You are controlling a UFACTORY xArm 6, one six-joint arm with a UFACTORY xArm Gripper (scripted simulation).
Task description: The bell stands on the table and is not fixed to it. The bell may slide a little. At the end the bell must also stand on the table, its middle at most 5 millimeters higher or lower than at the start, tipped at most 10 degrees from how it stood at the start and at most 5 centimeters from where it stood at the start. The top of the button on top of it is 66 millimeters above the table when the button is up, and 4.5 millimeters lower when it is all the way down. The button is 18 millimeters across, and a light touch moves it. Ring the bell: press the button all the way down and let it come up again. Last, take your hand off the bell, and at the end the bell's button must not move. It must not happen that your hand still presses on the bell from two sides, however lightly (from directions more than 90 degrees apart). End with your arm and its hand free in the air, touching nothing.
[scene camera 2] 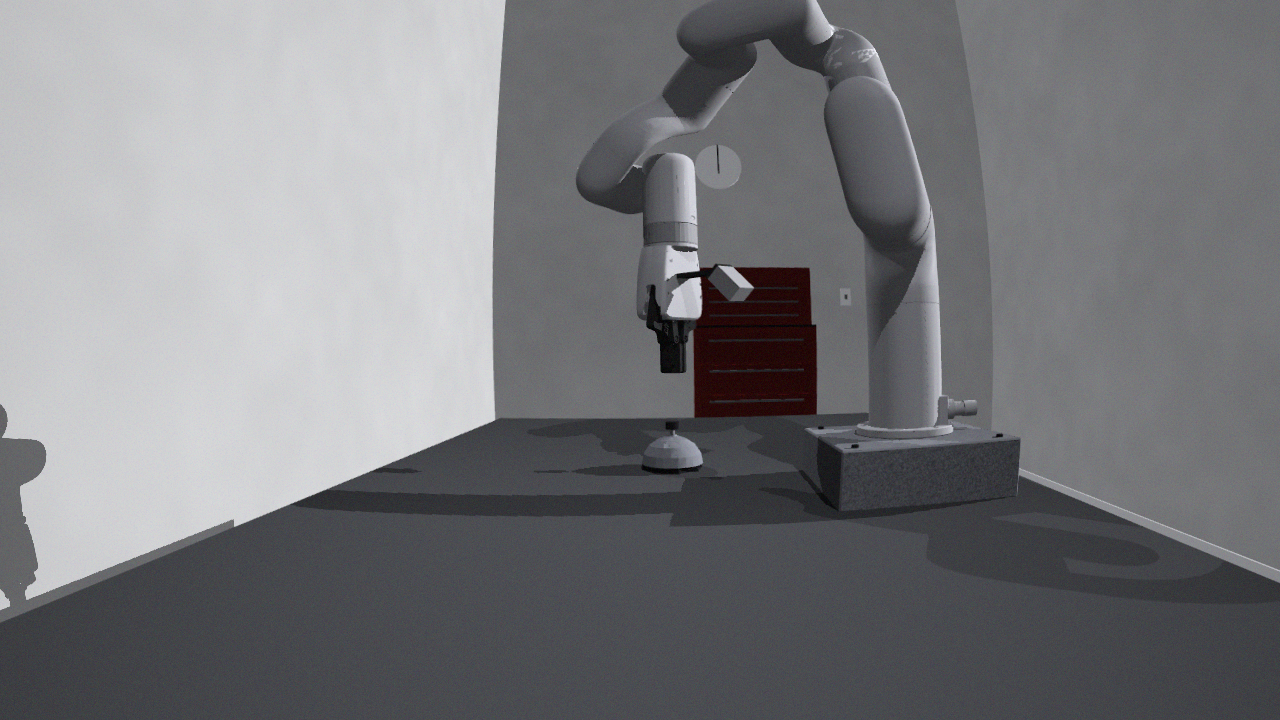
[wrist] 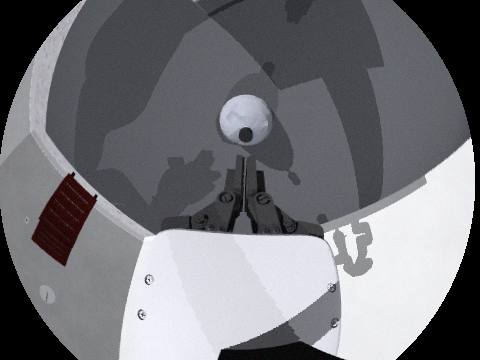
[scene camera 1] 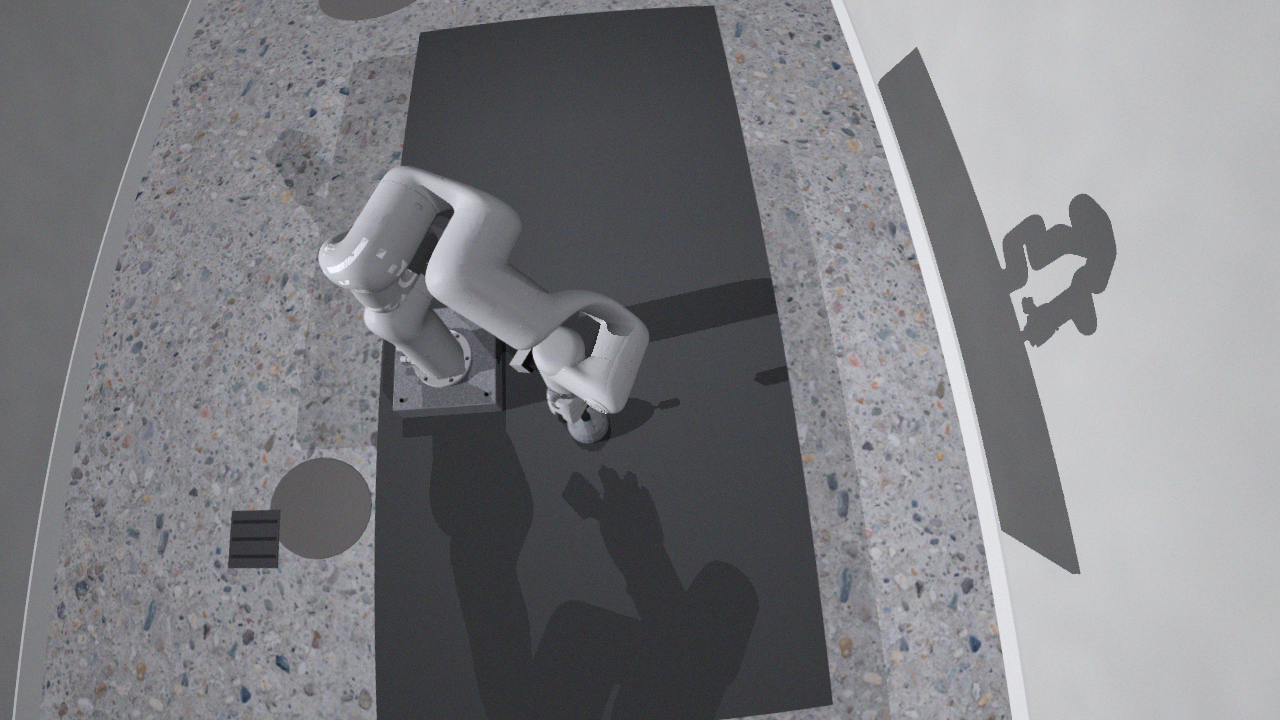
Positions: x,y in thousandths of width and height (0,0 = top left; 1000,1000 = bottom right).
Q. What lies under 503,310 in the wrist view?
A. A bell.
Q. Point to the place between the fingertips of the gripper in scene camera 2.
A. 526,517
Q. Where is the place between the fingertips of the gripper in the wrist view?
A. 511,468
